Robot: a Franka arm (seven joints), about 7 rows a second.
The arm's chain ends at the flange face. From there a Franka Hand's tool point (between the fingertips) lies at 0.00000 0.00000 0.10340 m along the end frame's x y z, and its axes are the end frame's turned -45 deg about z.
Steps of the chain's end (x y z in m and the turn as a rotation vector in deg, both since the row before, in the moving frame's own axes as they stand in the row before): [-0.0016 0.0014 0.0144 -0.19 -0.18 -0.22]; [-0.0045 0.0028 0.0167 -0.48 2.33 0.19]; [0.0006 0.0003 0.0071 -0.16 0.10 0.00]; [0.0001 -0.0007 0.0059 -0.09 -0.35 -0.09]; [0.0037 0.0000 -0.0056 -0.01 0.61 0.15]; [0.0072 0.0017 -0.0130 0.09 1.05 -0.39]
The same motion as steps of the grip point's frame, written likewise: [-0.0026 -0.0001 0.0144 -0.01 -0.26 -0.22]; [-0.0028 0.0024 0.0166 -1.99 1.31 0.19]; [0.0001 0.0010 0.0071 -0.18 -0.04 0.00]; [0.0000 -0.0008 0.0059 0.18 -0.31 -0.09]; [0.0034 0.0034 -0.0056 -0.44 0.42 0.15]; [0.0053 0.0075 -0.0130 -0.68 0.81 -0.39]
